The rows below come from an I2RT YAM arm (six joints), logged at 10 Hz.
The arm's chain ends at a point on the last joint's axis. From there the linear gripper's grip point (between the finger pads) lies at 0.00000 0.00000 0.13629 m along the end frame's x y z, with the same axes.
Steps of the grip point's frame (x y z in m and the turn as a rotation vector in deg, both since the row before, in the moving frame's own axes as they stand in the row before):
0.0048 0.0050 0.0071 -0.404 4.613 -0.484
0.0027 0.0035 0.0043 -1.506 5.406 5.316
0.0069 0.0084 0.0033 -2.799 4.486 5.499
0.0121 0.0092 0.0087 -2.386 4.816 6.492
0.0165 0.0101 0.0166 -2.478 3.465 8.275
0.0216 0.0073 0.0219 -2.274 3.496 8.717
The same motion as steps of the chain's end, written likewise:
-0.0062 0.0041 0.0075 -0.404 4.613 -0.484
-0.0100 -0.0007 0.0050 -1.506 5.406 5.316
-0.0034 0.0013 0.0039 -2.799 4.486 5.499
0.0010 0.0029 0.0093 -2.386 4.816 6.492
0.0087 0.0036 0.0170 -2.478 3.465 8.275
0.0137 0.0013 0.0223 -2.274 3.496 8.717

